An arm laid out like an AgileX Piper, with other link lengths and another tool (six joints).
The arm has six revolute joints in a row. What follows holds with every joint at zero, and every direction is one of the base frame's. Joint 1 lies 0.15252 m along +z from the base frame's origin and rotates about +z. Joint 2 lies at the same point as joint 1 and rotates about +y. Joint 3 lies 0.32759 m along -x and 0.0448 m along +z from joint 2 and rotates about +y. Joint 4 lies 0.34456 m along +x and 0.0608 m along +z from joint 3 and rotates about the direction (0.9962, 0, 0.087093). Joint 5 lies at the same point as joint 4 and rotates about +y. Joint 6 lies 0.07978 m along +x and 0.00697 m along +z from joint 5 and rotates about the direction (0.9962, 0, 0.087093). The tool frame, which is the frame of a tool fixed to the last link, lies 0.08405 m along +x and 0.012 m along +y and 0.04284 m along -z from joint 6; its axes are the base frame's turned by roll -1.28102, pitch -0.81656 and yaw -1.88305 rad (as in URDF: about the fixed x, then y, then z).
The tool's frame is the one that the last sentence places.
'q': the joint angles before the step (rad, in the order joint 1, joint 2, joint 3, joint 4, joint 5, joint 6). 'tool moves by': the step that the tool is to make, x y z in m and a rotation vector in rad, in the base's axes. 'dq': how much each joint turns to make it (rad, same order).
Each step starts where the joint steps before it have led.
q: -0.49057 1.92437 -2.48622 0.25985 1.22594 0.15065
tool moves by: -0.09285 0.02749 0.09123 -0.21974 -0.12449 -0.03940
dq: 0.00000 -0.22620 0.02889 -0.10229 -0.00296 -0.06898
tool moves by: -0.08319 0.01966 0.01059 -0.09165 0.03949 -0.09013
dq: 0.00003 -0.25905 0.25316 -0.12783 -0.00104 -0.01625
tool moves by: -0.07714 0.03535 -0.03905 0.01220 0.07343 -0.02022
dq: -0.00004 -0.29789 0.36945 -0.02972 -0.00099 -0.00379
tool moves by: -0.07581 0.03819 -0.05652 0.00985 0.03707 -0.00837
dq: -0.00004 -0.30445 0.34170 -0.01209 0.00009 -0.00004
